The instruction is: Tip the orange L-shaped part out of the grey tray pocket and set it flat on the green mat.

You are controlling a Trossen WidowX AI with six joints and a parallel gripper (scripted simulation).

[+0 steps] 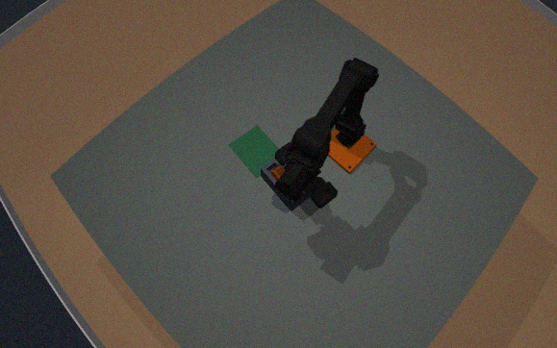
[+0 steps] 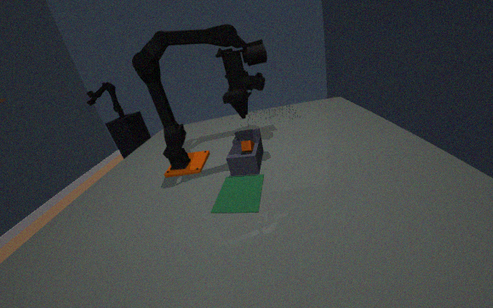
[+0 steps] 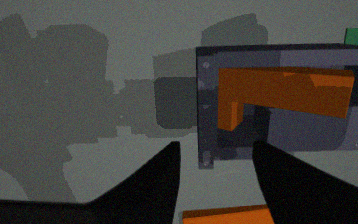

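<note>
My gripper tip is now 1 cm past the orange L-shaped part, 4 cm to the left of it and 10 cm above it. Also, from my gripper tip: green mat (3 cm behind, 22 cm to the right, 16 cm below).
</note>
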